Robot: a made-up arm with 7 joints.
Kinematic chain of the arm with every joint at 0, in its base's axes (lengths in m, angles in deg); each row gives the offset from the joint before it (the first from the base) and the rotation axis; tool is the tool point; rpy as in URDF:
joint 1: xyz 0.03 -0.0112 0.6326 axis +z
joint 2: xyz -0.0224 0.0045 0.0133 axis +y
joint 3: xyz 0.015 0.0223 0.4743 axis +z
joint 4: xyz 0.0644 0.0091 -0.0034 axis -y
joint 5: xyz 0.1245 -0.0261 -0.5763 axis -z
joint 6: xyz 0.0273 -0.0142 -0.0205 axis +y
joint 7: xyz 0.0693 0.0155 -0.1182 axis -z
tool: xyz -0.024 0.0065 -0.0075 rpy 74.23 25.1 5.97
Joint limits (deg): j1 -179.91..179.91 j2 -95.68..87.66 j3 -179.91..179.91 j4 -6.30..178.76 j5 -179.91..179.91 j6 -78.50..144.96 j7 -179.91..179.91
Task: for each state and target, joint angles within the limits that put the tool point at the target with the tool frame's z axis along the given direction. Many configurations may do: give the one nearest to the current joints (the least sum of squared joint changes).
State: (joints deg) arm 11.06 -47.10 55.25 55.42 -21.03 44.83 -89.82
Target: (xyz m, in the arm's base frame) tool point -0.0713 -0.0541 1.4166 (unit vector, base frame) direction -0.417 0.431 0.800
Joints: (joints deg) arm 23.01 -83.73 1.40 56.99 -22.44 45.29 -91.54
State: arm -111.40 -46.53 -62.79 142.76 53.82 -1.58 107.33
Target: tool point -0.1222 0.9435 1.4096 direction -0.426 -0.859 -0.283
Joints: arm -103.65 -52.09 -77.67 139.25 35.73 16.77 89.08
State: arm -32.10 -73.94 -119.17 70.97 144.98 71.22 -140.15
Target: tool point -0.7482 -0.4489 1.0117 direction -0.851 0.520 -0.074
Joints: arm -27.94 -37.77 -104.47 85.59 128.77 73.33 -156.21
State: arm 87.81 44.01 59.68 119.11 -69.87 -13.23 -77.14
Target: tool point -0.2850 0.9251 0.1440 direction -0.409 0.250 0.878
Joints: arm 80.10 87.52 34.47 108.44 -68.47 -7.65 -76.62
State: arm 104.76 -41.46 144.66 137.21 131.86 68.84 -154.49
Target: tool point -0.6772 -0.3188 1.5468 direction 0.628 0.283 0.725
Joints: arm 71.01 -18.10 108.28 126.00 110.35 64.41 -175.83
